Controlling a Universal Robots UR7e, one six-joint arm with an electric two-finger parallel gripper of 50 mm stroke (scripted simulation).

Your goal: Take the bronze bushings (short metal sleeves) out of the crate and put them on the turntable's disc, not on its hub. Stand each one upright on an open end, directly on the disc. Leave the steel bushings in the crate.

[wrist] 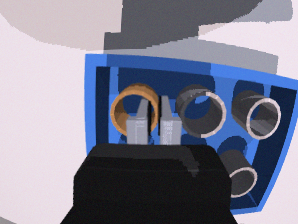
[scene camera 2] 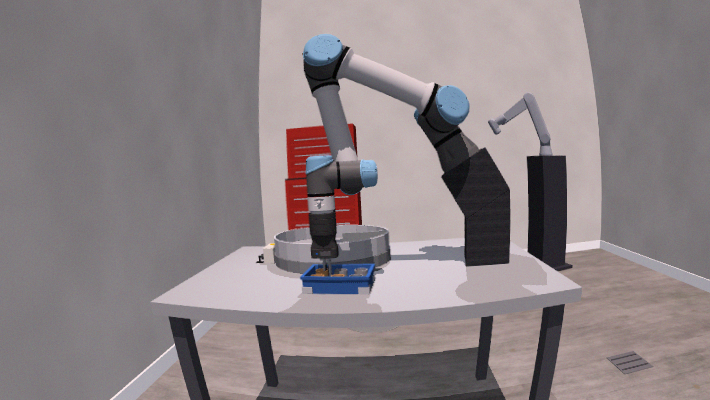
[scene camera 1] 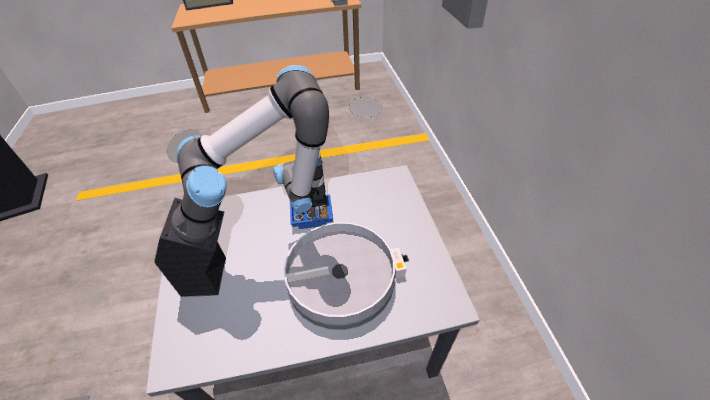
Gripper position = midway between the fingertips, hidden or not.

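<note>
My gripper is visible at (scene camera 2: 328,276) and (wrist: 155,108). Bronze bushing (wrist: 118,115) in view; turntable disc (scene camera 1: 359,270) likewise. A blue crate (scene camera 2: 348,284) (wrist: 103,80) is present in both views.
</note>
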